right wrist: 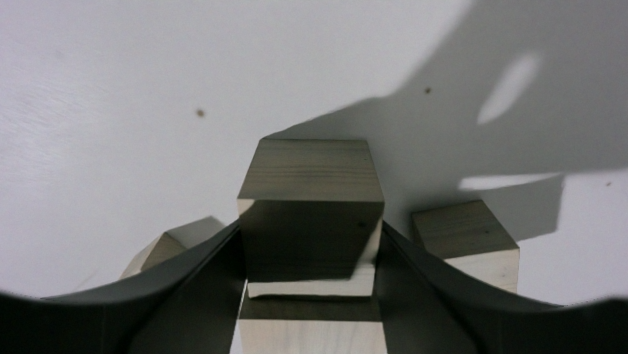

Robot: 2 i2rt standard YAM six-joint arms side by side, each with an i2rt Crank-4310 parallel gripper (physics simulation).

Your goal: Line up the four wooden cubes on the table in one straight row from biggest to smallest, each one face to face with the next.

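Frame: origin at the left arm's base, x left, y ahead, z down, level; metres.
Seen in the pictures: right gripper, fingertip midpoint: (311, 219).
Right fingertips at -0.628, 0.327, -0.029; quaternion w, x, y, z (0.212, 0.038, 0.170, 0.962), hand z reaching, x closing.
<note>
A point is followed by its place in that frame, as x, y, z.
My right gripper (311, 219) @[-0.628, 0.327, -0.029] is shut on a wooden cube (305, 240) @[-0.622, 0.333, -0.052], with one finger against each side. The cube's top is mostly in shadow. Directly below it in the view, a second cube (312, 336) @[-0.644, 0.295, -0.062] lines up with it, squared the same way; a thin dark line runs between them, and I cannot tell if their faces touch. A third cube (477, 230) @[-0.703, 0.351, -0.023] stands to the right, slightly turned, partly behind the right finger. A fourth cube (162, 250) @[-0.568, 0.260, -0.012] shows a corner at the left, turned and mostly hidden by the left finger. My left gripper is not in view.
The white table (125, 60) @[-0.528, 0.349, 0.000] bears small dark specks. A broad arm shadow falls across the upper right and over the held cube.
</note>
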